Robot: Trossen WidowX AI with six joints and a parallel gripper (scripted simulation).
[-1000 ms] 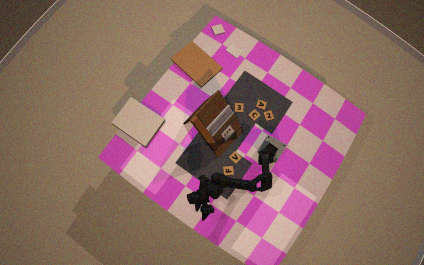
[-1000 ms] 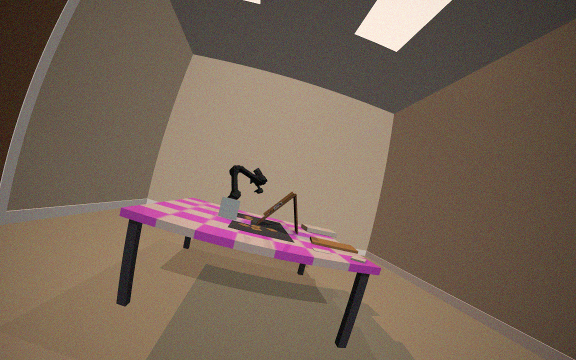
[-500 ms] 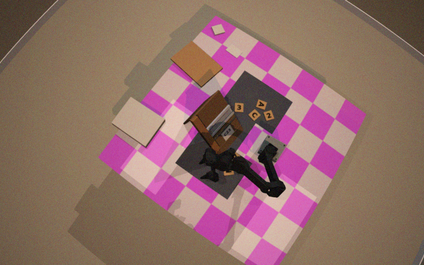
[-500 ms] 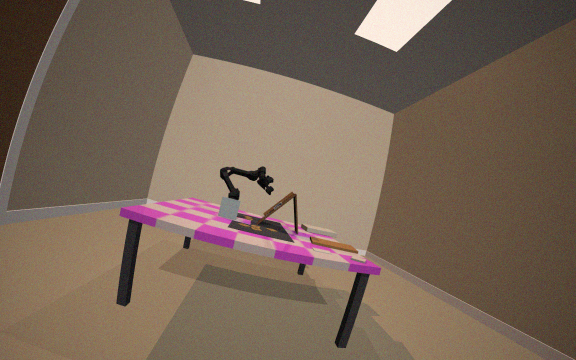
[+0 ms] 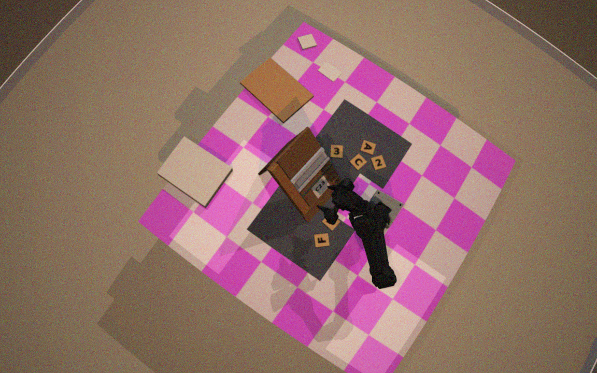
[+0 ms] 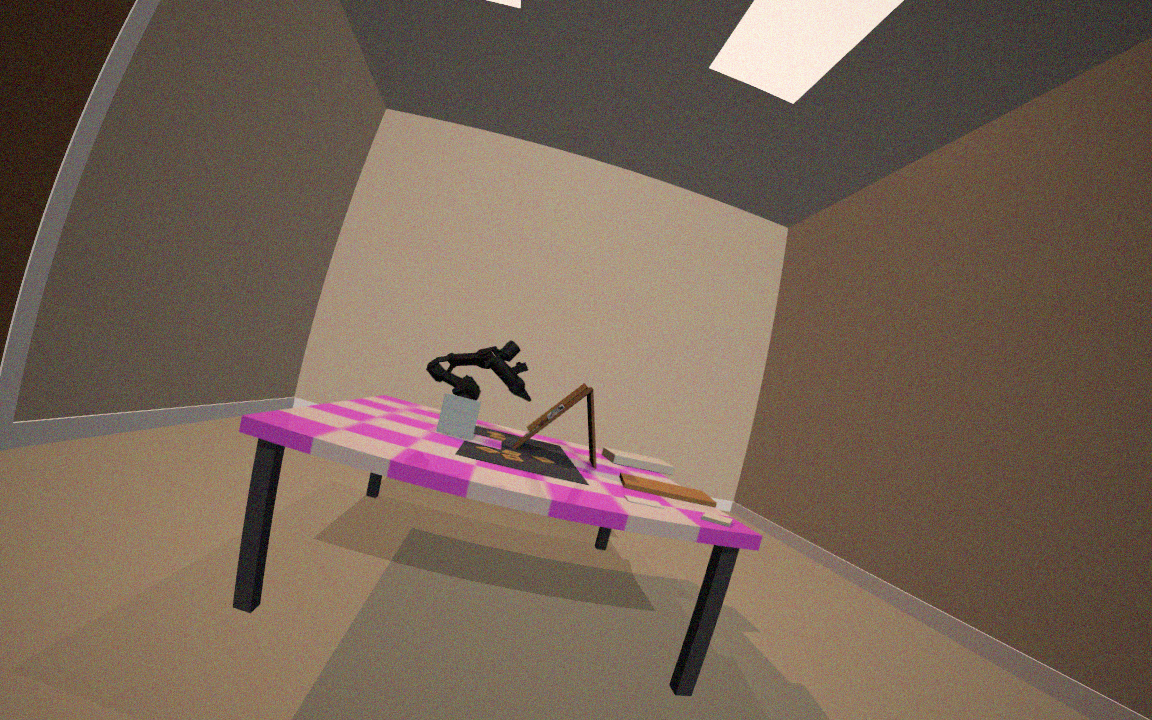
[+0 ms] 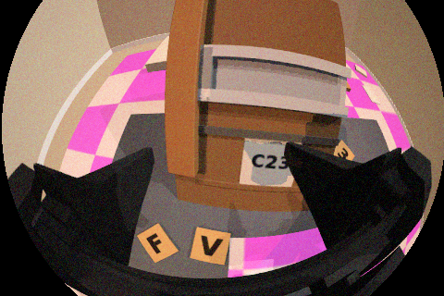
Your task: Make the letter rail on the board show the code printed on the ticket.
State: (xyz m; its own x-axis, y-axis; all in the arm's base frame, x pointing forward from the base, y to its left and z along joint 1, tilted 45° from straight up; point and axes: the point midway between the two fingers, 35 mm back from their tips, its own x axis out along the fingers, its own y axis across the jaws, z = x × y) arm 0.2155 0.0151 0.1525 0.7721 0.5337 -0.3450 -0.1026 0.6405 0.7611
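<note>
My gripper tip is now 28 cm to the left of the c tile, 18 cm above it and 3 cm past it. The rest, counted from my gripper tip: f tile (18 cm below, 11 cm to the left, 9 cm behind); white ticket (11 cm below, 6 cm to the right, 4 cm ahead); v tile (18 cm below, 8 cm behind, 2 cm to the left).
</note>
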